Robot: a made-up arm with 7 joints.
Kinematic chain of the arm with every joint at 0, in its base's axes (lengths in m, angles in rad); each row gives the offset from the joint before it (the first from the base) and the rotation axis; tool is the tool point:
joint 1: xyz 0 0 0 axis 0 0.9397 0.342
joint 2: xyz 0 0 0 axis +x
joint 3: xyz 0 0 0 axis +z
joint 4: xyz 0.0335 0 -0.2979 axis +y
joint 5: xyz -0.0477 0 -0.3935 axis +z
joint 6: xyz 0 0 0 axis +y
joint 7: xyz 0 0 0 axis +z
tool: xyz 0 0 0
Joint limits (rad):
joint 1: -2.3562..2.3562
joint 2: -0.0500..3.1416
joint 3: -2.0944..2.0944
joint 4: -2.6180..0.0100
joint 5: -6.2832..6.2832
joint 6: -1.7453..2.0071
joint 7: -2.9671..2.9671
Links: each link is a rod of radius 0.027 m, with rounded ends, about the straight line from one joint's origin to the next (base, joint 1, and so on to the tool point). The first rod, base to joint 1, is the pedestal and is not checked.
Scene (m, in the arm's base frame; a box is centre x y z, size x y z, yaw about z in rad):
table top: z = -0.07
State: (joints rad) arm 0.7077 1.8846 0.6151 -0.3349 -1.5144 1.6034 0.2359
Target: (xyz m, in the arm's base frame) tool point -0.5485 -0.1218 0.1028
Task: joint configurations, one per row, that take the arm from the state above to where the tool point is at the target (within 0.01 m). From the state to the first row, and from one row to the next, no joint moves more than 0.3 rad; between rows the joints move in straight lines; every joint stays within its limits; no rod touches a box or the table.
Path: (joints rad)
1: 0.4442 2.0187 0.7878 -0.4961 -1.5144 1.6034 0.2359
2: 0.1806 2.1528 0.9605 -0.6573 -1.5144 1.6034 0.2359
3: -0.0829 2.2869 1.1332 -0.8185 -1.5144 1.6034 0.2359
4: -0.3464 2.4210 1.3059 -0.9797 -1.5144 1.6034 0.2359
5: -0.6099 2.5552 1.4786 -1.1409 -1.5144 1.6034 0.2359
6: -0.8735 2.6893 1.6513 -1.3021 -1.5144 1.6034 0.2359
7: -1.1370 2.8234 1.8239 -1.4633 -1.5144 1.6034 0.2359

